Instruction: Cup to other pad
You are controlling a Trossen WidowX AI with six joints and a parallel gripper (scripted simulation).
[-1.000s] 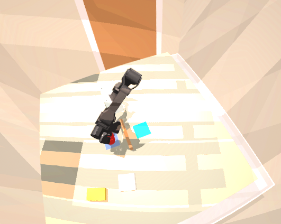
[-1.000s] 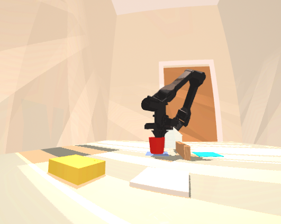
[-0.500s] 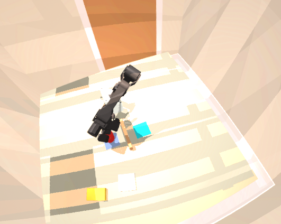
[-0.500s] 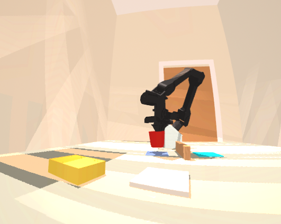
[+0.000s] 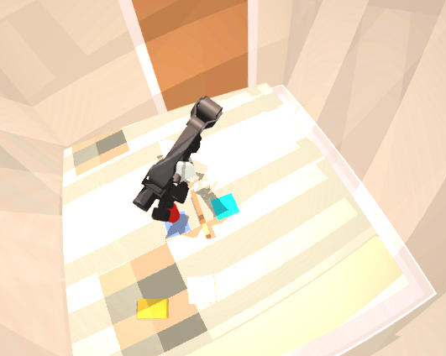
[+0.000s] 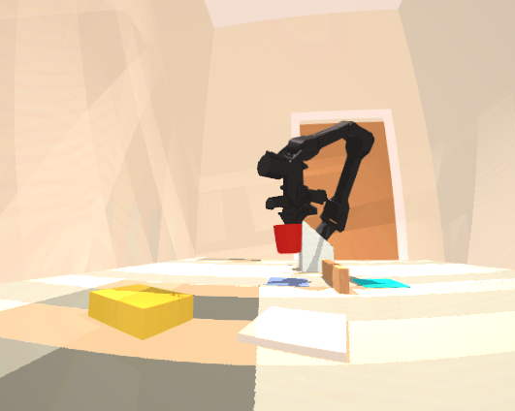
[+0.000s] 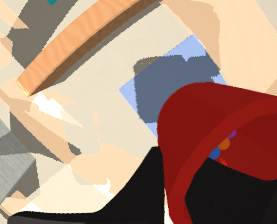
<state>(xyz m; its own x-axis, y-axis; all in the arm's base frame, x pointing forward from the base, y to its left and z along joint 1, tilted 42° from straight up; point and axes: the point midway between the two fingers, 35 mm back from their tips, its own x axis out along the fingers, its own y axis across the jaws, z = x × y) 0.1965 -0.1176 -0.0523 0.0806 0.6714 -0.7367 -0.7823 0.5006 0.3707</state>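
The red cup is 20 mm ahead of my gripper tip and 20 mm to the right of it. Round my gripper tip: wooden block (40 mm ahead, 90 mm to the left, 90 mm below); then flat white slab (320 mm ahead, 50 mm to the right, 100 mm below); then cyan pad (60 mm ahead, 190 mm to the left, 120 mm below).
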